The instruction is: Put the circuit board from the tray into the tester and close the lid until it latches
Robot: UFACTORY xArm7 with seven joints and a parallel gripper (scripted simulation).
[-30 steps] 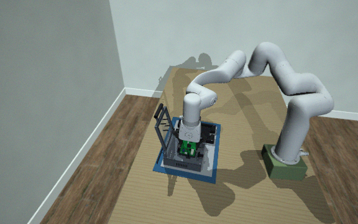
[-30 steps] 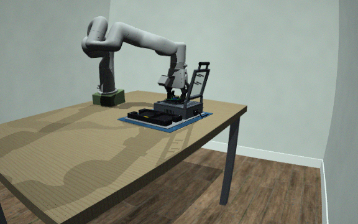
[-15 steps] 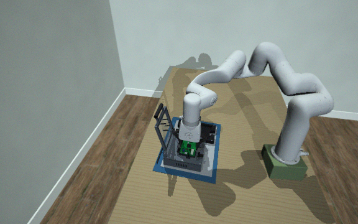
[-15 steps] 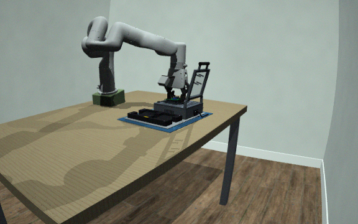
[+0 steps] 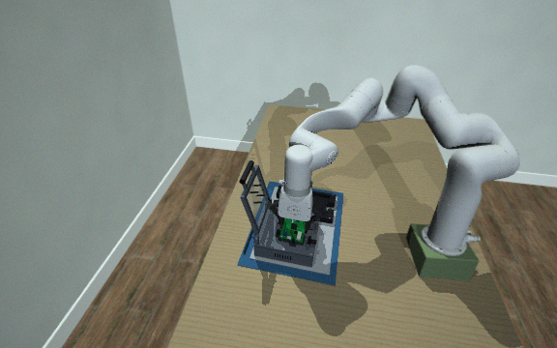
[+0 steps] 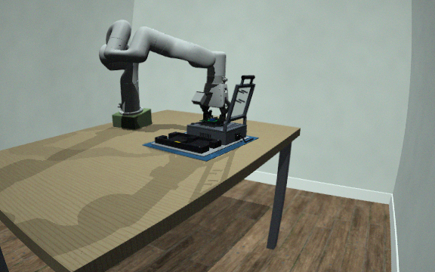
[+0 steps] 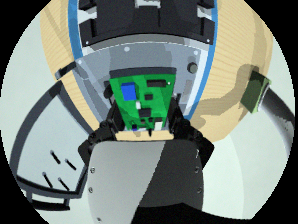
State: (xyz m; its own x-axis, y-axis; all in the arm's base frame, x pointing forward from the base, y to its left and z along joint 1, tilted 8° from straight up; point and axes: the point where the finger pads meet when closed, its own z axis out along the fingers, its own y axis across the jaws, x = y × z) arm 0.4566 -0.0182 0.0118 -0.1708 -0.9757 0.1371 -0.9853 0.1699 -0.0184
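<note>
The green circuit board lies right at my hand. Round my hand: lid (120 mm ahead, 100 mm above, 20 mm to the right); then tester plate (10 mm to the left, 10 mm below, 10 mm ahead).
</note>
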